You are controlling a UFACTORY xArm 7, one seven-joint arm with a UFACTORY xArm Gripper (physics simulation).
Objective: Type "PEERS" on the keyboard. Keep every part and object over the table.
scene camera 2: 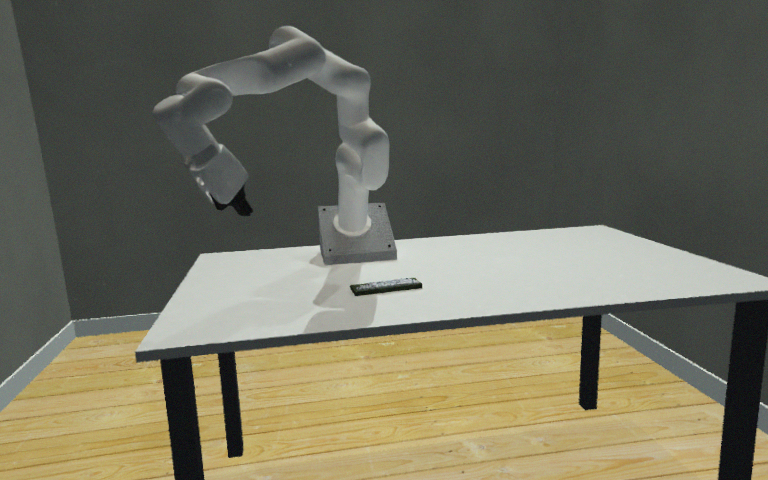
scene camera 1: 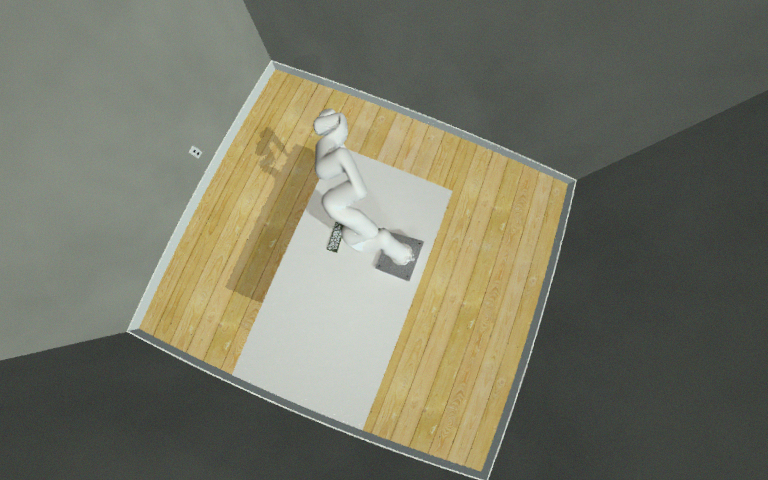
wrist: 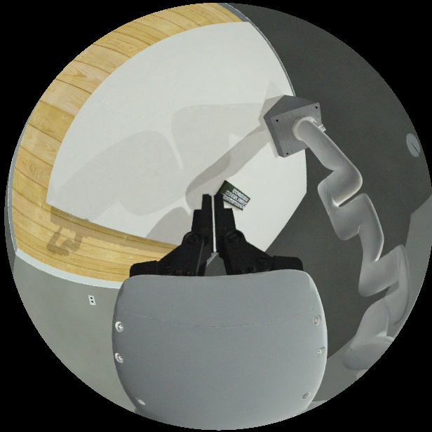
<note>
In view: my gripper (wrist: 212, 207) and a keyboard (scene camera 2: 383, 286).
</note>
